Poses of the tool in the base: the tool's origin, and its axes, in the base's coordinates. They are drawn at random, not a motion.
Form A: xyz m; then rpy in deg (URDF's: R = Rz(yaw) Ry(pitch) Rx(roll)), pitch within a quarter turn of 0, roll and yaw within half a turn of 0.
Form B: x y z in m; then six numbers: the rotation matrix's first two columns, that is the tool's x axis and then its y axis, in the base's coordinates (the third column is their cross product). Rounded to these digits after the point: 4 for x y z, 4 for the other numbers.
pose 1, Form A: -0.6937 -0.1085 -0.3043 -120.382 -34.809 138.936
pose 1, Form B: -0.6937 -0.1085 -0.3043 -0.6191 0.5394 0.5708 -0.0391 0.7048 -0.7083
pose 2, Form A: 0.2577 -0.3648 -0.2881 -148.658 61.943 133.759
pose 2, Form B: 0.2577 -0.3648 -0.2881 -0.3253 0.3397 -0.8825 0.9343 0.2592 -0.2447
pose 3, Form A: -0.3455 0.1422 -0.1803 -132.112 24.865 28.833
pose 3, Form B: -0.3455 0.1422 -0.1803 0.7948 0.4376 -0.4205 0.0501 -0.7379 -0.6731
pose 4, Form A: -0.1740 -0.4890 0.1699 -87.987 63.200 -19.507
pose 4, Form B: -0.1740 -0.4890 0.1699 0.4250 -0.1506 -0.8926 -0.8291 0.3310 -0.4506
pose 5, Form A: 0.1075 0.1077 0.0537 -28.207 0.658 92.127
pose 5, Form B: 0.1075 0.1077 0.0537 -0.0371 0.9992 -0.0115 -0.8804 -0.0381 -0.4726
